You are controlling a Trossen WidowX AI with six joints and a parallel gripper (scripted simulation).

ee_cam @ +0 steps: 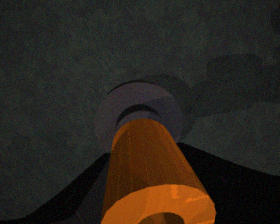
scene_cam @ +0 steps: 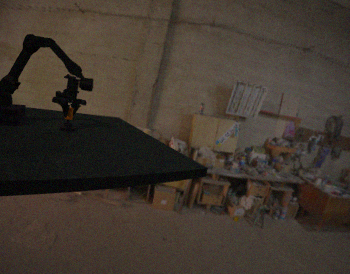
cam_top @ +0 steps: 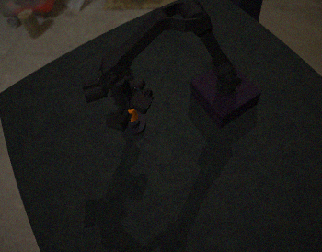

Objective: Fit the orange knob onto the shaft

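My gripper tip is now 2 cm below the orange knob. Also, from my gripper tip: dark shaft (4 cm below).
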